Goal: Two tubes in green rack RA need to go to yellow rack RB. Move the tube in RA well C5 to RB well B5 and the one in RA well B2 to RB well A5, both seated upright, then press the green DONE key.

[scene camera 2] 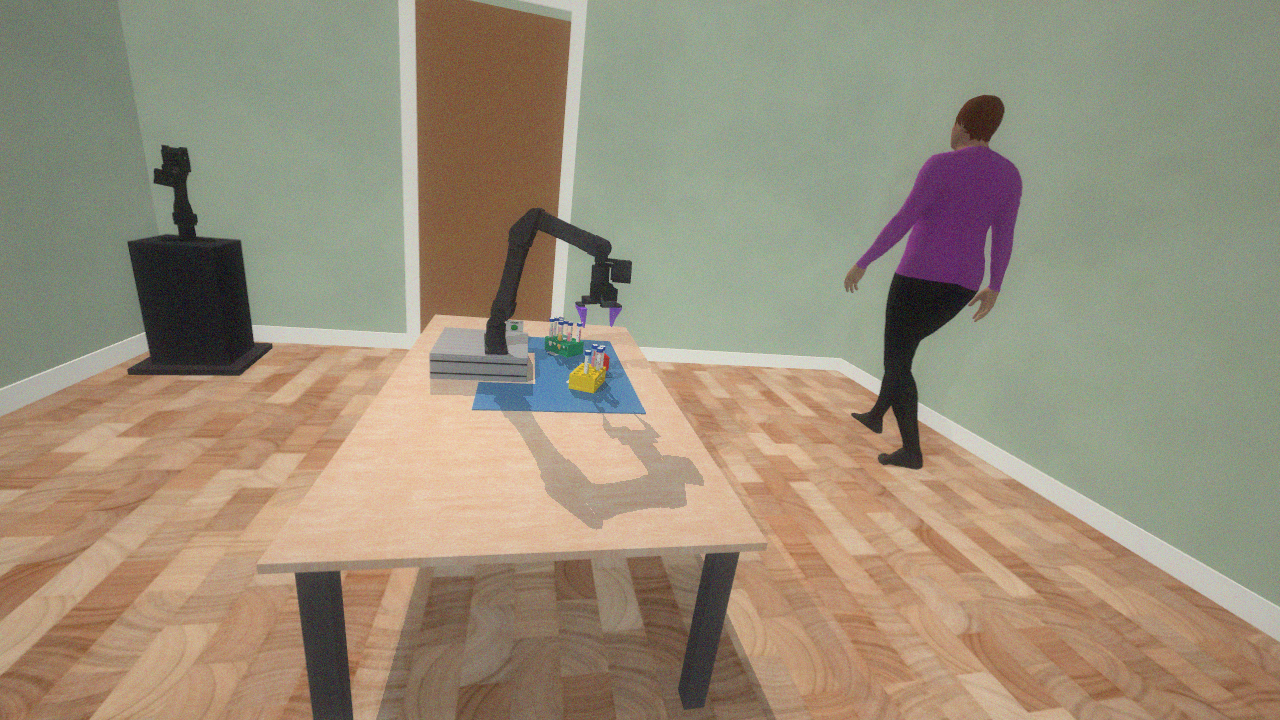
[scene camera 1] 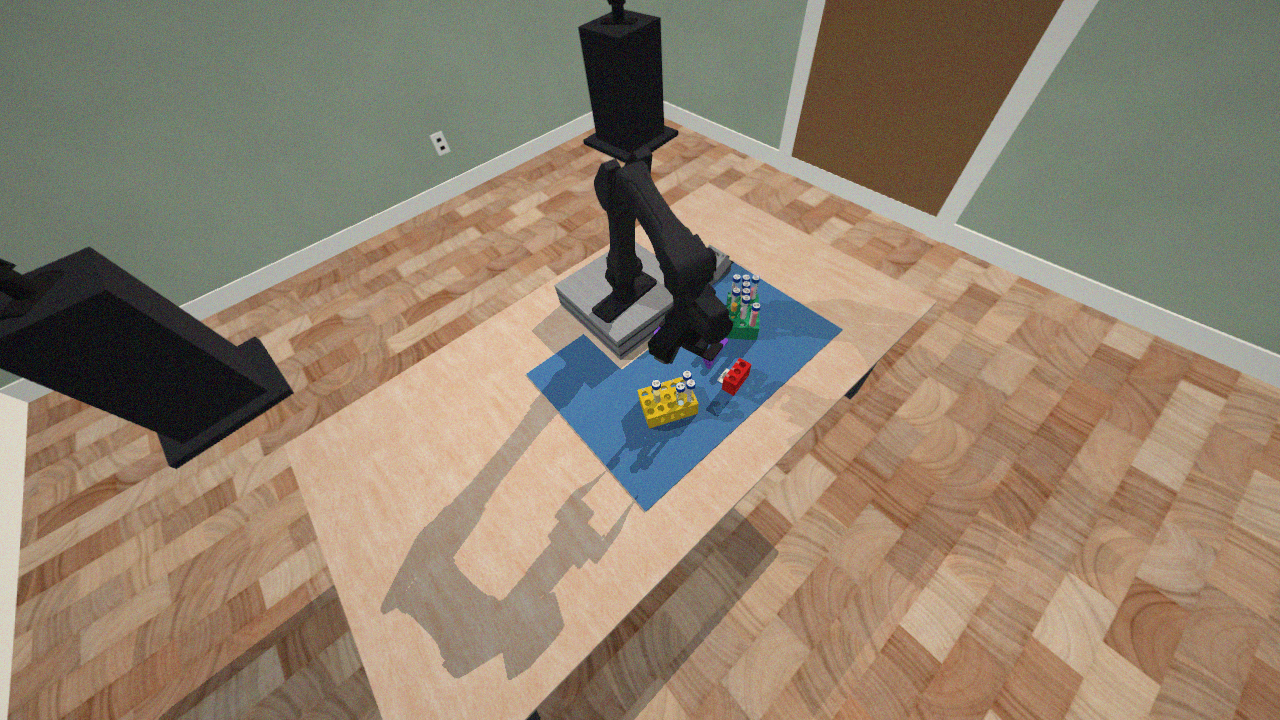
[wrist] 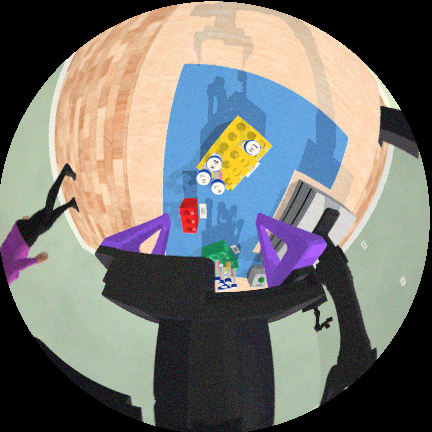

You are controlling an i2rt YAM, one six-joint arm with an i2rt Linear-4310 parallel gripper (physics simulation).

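Places are measured from the arm's base along level axes (x ahead, y left, z up), in metres.
Where they show: gripper, fingertip midpoint: (scene camera 2: 597, 327) (scene camera 1: 690, 357) (wrist: 212, 217); arm's base, link origin: (scene camera 2: 495, 344) (scene camera 1: 625, 297).
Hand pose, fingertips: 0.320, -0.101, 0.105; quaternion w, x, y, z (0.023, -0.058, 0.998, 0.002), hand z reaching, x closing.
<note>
Things, the pixels of their top centre, and the offset from my fingertips, as dx, dy, dz. "spot": a spot on its surface instead. Level surfaces: height alone.
- Yellow rack RB, top centre: (wrist: 234, 154) (scene camera 1: 667, 396) (scene camera 2: 588, 370) -0.028, -0.052, -0.135
- H1, surface spot: (wrist: 252, 147) spot: -0.040, -0.073, -0.060
- K4, top centre: (wrist: 213, 163) (scene camera 1: 680, 386) (scene camera 2: 600, 348) +0.006, -0.042, -0.060
- H7, top centre: (wrist: 203, 178) (scene camera 1: 690, 382) +0.018, -0.021, -0.060
- K7, surface spot: (wrist: 218, 187) spot: -0.005, -0.010, -0.060
- Green rack RA, top centre: (scene camera 1: 743, 309) (wrist: 220, 264) (scene camera 2: 564, 339) -0.054, +0.292, -0.135
- green DONE key, top centre: (scene camera 2: 514, 325) (wrist: 261, 281) -0.240, +0.376, -0.110
- small red block with holes, top centre: (wrist: 187, 221) (scene camera 1: 737, 371) (scene camera 2: 601, 354) +0.055, +0.117, -0.135
- blue mat, surface height: dz -0.185
My gripper (scene camera 2: 598, 322) (wrist: 212, 217) has purple fingers wide apart, is empty and hangs above the mat near the red block. Yellow rack RB (scene camera 1: 666, 413) (scene camera 2: 586, 382) (wrist: 238, 120) holds several upright tubes; in the wrist view their caps read H1 (wrist: 252, 147), K4 (wrist: 214, 163), H7 (wrist: 203, 177) and K7 (wrist: 218, 187). Green rack RA (scene camera 1: 744, 331) (scene camera 2: 564, 351) (wrist: 217, 248) holds several blue-and-white-capped tubes; the gripper body partly hides them in the wrist view, and their wells cannot be told. The green DONE key (scene camera 2: 514, 327) (wrist: 261, 280) is on a small grey box.
A small red block with holes (scene camera 1: 736, 376) (scene camera 2: 605, 362) (wrist: 189, 215) stands between the racks on the blue mat (scene camera 1: 644, 483) (scene camera 2: 501, 398) (wrist: 180, 110). The arm's grey base (scene camera 1: 617, 317) (scene camera 2: 478, 362) stands beside the mat. A person in purple (scene camera 2: 962, 214) is beyond the table.
</note>
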